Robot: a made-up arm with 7 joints. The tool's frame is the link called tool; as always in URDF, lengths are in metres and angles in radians.
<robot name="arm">
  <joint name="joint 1" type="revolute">
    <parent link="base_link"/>
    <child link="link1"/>
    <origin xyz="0.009 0.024 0.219" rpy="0 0 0"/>
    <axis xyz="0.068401 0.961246 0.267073"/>
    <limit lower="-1.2" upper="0.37" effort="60" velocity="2.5"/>
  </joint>
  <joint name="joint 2" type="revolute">
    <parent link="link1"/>
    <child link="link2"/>
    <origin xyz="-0.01 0.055 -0.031" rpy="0 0 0"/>
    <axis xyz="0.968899 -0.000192 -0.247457"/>
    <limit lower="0.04" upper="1.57" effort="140" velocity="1.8"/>
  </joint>
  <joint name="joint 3" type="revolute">
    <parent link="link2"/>
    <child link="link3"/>
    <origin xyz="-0.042 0.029 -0.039" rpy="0 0 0"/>
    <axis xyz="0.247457 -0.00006 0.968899"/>
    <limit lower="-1.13" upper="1.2" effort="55" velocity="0.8"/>
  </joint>
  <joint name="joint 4" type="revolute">
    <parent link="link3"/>
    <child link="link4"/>
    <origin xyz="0.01 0.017 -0.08" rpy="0 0 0"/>
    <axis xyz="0.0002 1 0.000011"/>
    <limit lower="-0.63" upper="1.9" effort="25" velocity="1.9"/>
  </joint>
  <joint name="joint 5" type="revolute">
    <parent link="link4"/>
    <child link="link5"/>
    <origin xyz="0.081 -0.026 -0.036" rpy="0 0 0"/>
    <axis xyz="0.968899 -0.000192 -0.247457"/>
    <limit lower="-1.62" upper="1.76" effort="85" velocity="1.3"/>
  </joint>
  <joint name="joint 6" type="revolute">
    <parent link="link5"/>
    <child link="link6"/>
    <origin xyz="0.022 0.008 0.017" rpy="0 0 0"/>
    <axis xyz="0.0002 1 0.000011"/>
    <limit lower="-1.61" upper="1.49" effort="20" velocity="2.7"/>
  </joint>
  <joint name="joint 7" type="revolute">
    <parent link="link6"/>
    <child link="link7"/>
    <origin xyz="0.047 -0.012 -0.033" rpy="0 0 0"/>
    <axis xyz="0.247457 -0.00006 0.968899"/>
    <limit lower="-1.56" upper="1.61" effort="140" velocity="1.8"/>
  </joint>
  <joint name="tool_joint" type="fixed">
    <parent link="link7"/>
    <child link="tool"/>
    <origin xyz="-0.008 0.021 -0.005" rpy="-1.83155 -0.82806 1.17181"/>
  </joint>
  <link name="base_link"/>
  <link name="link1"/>
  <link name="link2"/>
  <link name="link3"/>
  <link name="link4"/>
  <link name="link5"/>
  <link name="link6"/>
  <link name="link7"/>
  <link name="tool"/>
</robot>
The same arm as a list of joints. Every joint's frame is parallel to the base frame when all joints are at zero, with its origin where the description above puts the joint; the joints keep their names.
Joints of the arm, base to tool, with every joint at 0 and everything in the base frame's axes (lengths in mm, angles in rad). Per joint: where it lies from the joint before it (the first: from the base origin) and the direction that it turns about. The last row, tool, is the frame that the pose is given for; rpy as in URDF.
joint 1: axis 0.068403 0.961235 0.26711 xyz 9.0 24.0 219.0
joint 2: axis 0.968889 -0.0002 -0.247497 xyz -10.0 55.0 -31.0
joint 3: axis 0.247497 -0.0001 0.968889 xyz -42.0 29.0 -39.0
joint 4: axis 0.0002 1 0 xyz 10.0 17.0 -80.0
joint 5: axis 0.968889 -0.0002 -0.247497 xyz 81.0 -26.0 -36.0
joint 6: axis 0.0002 1 0 xyz 22.0 8.0 17.0
joint 7: axis 0.247497 -0.0001 0.968889 xyz 47.0 -12.0 -33.0
tool: xyz -8.0 21.0 -5.0 rpy -1.8316 -0.8281 1.1718
Joint limits (rad, base to tool): -1.2000..0.3700 0.0400..1.5700 -1.1300..1.2000 -0.6300..1.9000 -1.6200..1.7600 -1.6100..1.4900 -1.5600..1.6100

